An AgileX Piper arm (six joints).
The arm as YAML. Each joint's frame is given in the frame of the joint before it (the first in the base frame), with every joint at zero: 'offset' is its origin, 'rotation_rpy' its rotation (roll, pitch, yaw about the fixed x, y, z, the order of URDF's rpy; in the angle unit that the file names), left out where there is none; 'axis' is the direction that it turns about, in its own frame. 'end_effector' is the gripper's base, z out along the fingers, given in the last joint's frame.
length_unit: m
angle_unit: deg
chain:
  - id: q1
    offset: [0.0, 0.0, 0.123]
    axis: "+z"
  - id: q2
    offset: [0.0, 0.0, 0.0]
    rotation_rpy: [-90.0, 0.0, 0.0]
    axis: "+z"
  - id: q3
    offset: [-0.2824, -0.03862, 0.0]
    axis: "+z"
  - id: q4
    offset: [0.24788, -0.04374, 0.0]
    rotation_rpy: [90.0, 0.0, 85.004]
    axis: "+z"
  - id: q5
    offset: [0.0, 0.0, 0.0]
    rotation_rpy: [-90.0, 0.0, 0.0]
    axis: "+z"
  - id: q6
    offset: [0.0, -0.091, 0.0]
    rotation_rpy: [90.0, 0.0, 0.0]
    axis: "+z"
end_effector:
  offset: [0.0, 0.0, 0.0]
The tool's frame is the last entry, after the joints.
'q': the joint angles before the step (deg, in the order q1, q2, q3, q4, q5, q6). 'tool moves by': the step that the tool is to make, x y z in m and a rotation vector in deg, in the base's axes. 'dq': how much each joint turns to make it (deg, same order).
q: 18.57 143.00 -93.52 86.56 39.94 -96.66
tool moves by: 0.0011 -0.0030 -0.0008 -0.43 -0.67 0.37
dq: -0.38 0.08 -0.02 -0.29 0.07 -0.89
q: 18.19 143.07 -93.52 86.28 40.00 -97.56
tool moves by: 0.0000 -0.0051 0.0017 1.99 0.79 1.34
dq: -1.01 0.06 0.00 0.00 3.17 -0.17
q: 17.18 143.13 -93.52 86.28 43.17 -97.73
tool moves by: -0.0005 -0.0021 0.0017 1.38 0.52 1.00
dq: -0.50 0.00 -0.03 0.00 2.11 0.00
